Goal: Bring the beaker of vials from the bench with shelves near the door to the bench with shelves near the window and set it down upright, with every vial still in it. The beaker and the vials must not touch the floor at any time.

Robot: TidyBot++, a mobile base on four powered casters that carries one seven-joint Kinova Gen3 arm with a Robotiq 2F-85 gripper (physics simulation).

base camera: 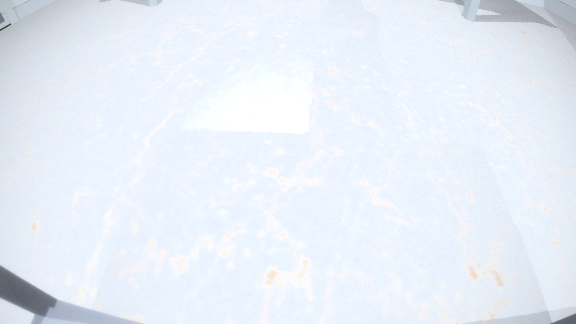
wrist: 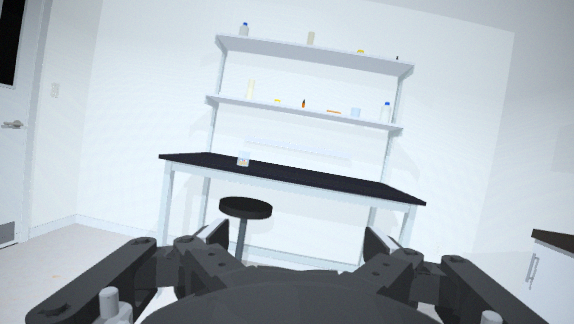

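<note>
A small clear glass beaker (wrist: 243, 159) with coloured bits low inside stands upright on the black top of the bench with shelves (wrist: 310, 175), towards its left end, in the wrist view. A door (wrist: 15, 150) is at the left of that view. My gripper (wrist: 296, 237) is open, with its two fingers wide apart and no object between them; it is well short of the bench. The single vials are too small to tell apart. The bench near the window does not show in either view.
A black round stool (wrist: 245, 207) stands in front of the bench, below the beaker. Bottles and jars stand on the two shelves. A cabinet with a dark top (wrist: 555, 242) is at the right edge. Two table legs (base camera: 469, 10) (base camera: 155, 2) show at the top of the base view.
</note>
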